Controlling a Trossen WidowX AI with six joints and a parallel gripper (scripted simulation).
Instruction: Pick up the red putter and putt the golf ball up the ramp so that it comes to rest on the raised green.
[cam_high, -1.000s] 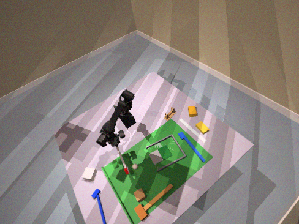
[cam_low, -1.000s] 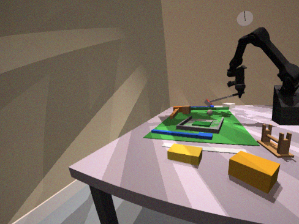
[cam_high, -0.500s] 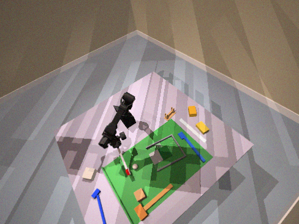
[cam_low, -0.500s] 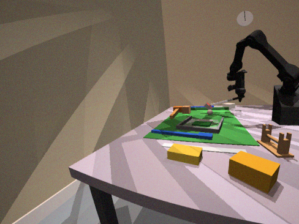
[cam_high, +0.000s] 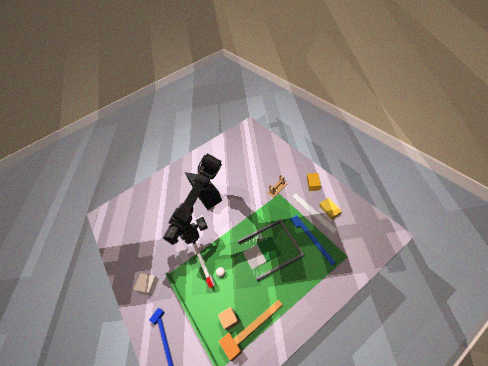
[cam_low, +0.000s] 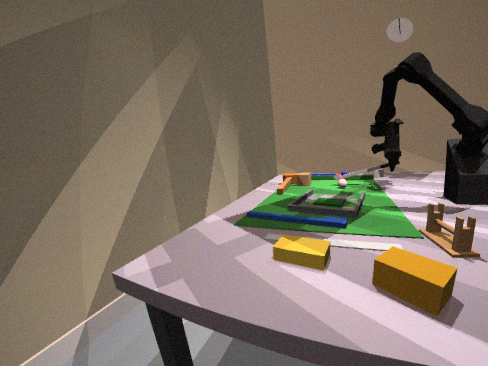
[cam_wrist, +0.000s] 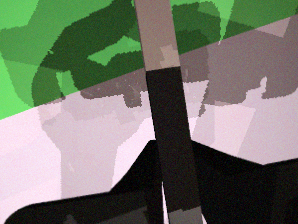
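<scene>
My gripper tip is 11 cm short of the red putter and 3 cm to the left of it. From my gripper tip the other things lie so: white golf ball 21 cm ahead, 5 cm below, 1 cm to the right; then tan block 39 cm ahead, 12 cm to the right, 4 cm below; then white block 30 cm to the right, 5 cm below, 1 cm behind.
</scene>
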